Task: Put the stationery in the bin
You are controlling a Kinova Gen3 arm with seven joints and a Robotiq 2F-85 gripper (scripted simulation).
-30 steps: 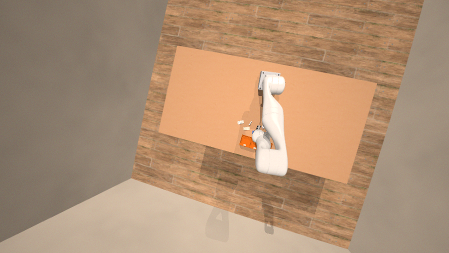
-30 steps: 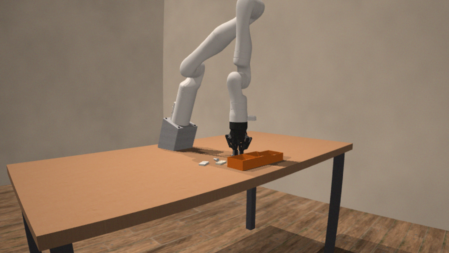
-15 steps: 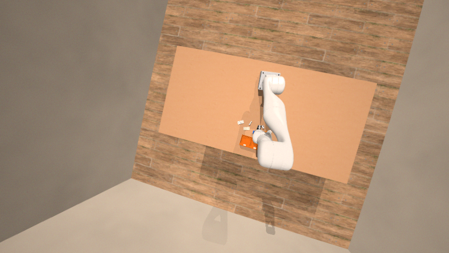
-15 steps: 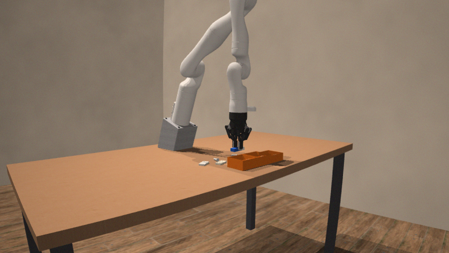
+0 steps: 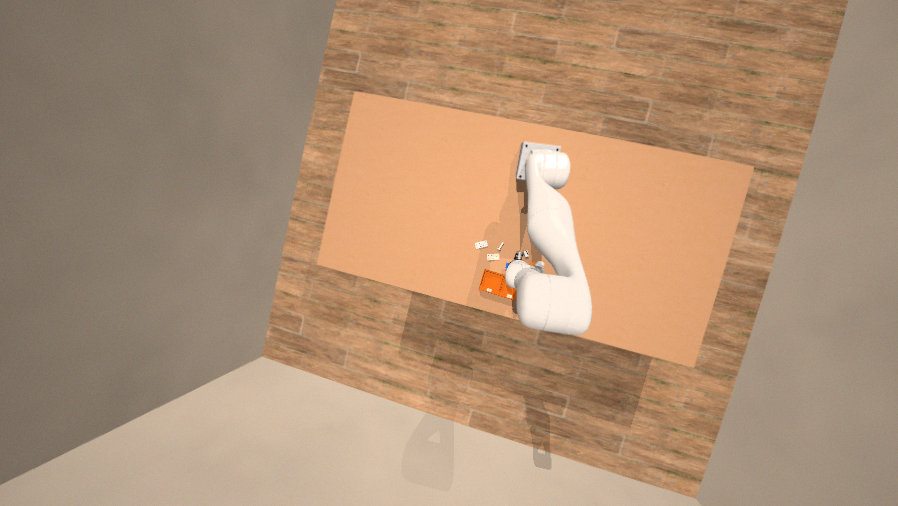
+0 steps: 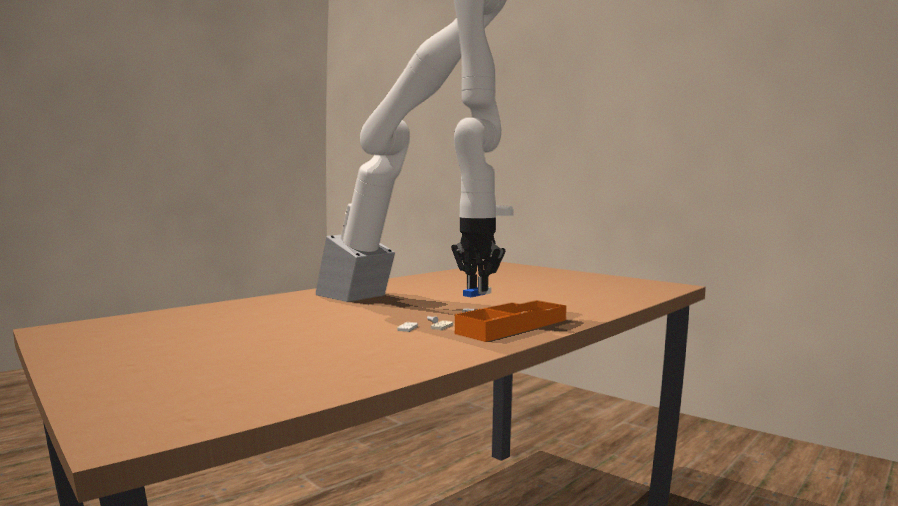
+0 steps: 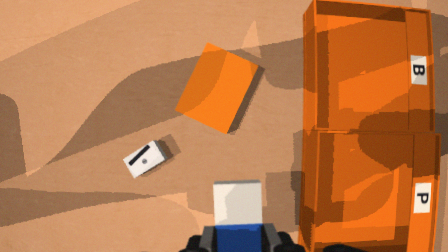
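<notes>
The orange flat pad lies 9 cm to the left of my hand and 8 cm below it. The rest, counted from my hand: tray 9 cm ahead, 6 cm below; pencil sharpener 6 cm behind, 5 cm to the left, 7 cm below; blue eraser 1 cm to the left, 2 cm below.
</notes>
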